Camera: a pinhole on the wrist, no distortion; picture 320 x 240 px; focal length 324.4 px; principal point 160.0 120.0 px. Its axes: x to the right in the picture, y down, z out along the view. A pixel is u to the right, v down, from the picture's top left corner.
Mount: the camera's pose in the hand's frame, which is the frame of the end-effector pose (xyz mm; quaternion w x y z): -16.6 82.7 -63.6 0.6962 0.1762 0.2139 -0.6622
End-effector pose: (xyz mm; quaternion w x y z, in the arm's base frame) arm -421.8 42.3 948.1 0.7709 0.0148 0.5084 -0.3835
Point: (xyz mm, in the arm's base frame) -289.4 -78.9 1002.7
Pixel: 117.2 183.4
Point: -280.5 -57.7 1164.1
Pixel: 115.5 33.2
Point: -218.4 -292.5 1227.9
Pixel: 154.9 113.5
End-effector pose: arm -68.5 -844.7 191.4 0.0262 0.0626 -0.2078 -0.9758
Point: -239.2 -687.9 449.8
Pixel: 83.9 219.3
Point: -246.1 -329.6 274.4
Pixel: 296.1 172.7
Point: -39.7 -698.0 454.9
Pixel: 68.9 53.9
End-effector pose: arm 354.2 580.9 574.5 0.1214 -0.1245 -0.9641 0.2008
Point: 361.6 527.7 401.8
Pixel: 48.2 48.5
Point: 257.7 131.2 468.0
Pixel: 282.7 69.3
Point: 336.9 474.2 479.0
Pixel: 183.5 76.8
